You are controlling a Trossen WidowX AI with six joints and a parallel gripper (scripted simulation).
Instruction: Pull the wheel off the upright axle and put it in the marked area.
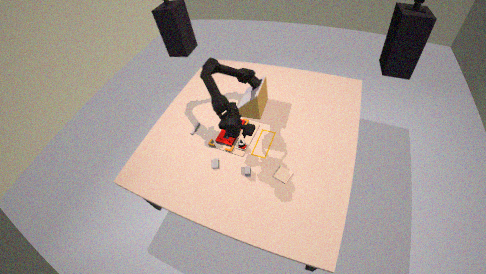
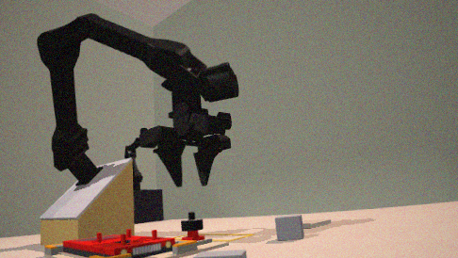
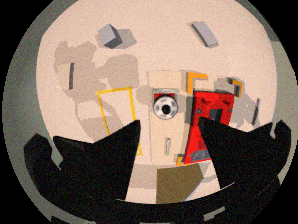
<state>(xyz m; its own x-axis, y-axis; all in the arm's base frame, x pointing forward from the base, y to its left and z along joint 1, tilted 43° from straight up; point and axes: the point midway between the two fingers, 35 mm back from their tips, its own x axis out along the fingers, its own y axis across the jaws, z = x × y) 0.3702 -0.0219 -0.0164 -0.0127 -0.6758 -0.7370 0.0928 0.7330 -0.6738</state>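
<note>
Now: gripper tip 70 mm above the black wheel and 10 mm past it. The rest, counted from my gripper tip: flat tile: 260 mm to the left, 120 mm ahead, 100 mm below; small bar: 340 mm to the right, 100 mm below, 80 mm behind.
</note>
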